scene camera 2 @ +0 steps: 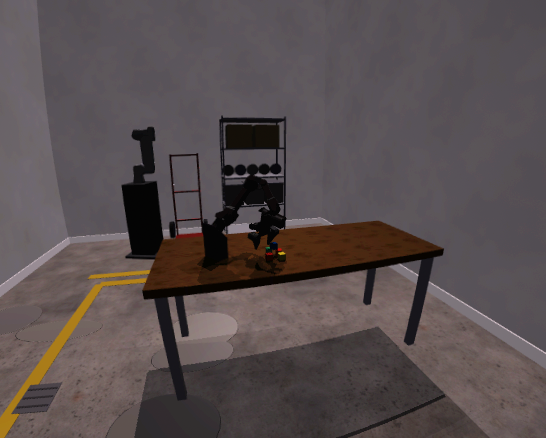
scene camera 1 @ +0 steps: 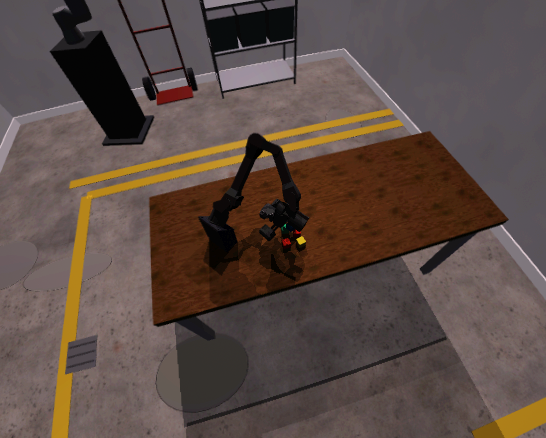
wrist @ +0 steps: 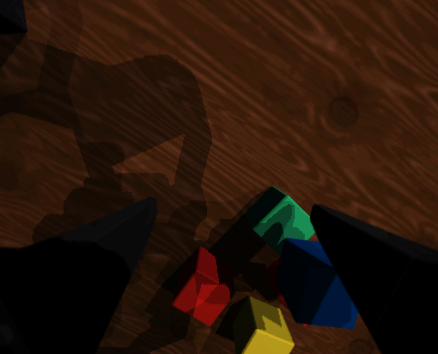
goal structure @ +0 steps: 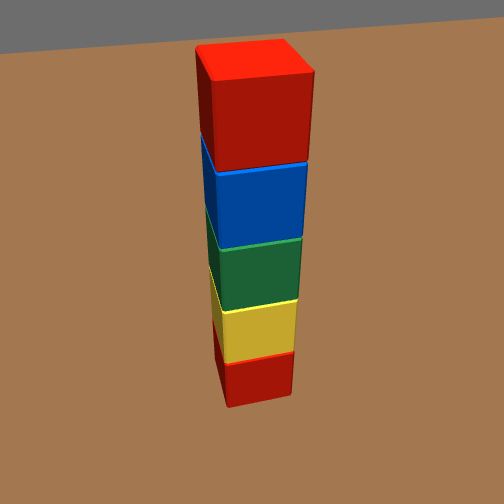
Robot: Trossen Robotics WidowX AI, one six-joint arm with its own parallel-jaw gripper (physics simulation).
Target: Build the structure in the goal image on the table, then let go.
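Places are measured from the arm's base along level axes (x ahead, y left, z up), in millimetres.
Pixels of known places: gripper, fingertip midpoint: (scene camera 2: 261, 247) (scene camera 1: 276, 228) (wrist: 234, 208); arm's base, origin of the base link: (scene camera 2: 214, 230) (scene camera 1: 216, 222).
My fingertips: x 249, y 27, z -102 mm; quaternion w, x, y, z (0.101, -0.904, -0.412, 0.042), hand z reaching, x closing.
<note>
For each thing: its top centre in the pictures, then the offset to it from my fingertips. Level surfaces: height alone.
- blue block, middle of its top: (wrist: 332, 300) (scene camera 2: 273, 243) dx +64, dy +11, dz +19 mm
- green block, middle of its top: (wrist: 287, 229) (scene camera 1: 285, 227) (scene camera 2: 268, 248) dx +38, dy +17, dz -13 mm
- yellow block, middle of its top: (scene camera 1: 301, 240) (scene camera 2: 281, 253) dx +108, dy -53, dz -13 mm
- table, its level: dz -47 mm
A blue block (scene camera 2: 274, 246) (wrist: 312, 290) sits raised on a red block (scene camera 1: 297, 233) (scene camera 2: 279, 251) that it mostly hides in the wrist view. A green block (scene camera 1: 284, 230) (scene camera 2: 268, 249) (wrist: 286, 225), another red block (scene camera 1: 286, 243) (scene camera 2: 269, 257) (wrist: 202, 295) and a yellow block (scene camera 1: 301, 242) (scene camera 2: 282, 257) (wrist: 267, 327) stand around them on the table (scene camera 1: 380, 190) (scene camera 2: 350, 245). My gripper (scene camera 2: 264, 245) (wrist: 234, 208) is open and empty, above the blocks. In the wrist view its right finger overlaps the blue block's edge; whether they touch is unclear.
The arm's base (scene camera 1: 220, 240) (scene camera 2: 215, 245) stands on the table left of the blocks. Beyond the table are a black pedestal (scene camera 1: 100, 90) (scene camera 2: 142, 217) with another arm, a red hand truck (scene camera 1: 174, 95) and a shelf rack (scene camera 2: 285, 165).
</note>
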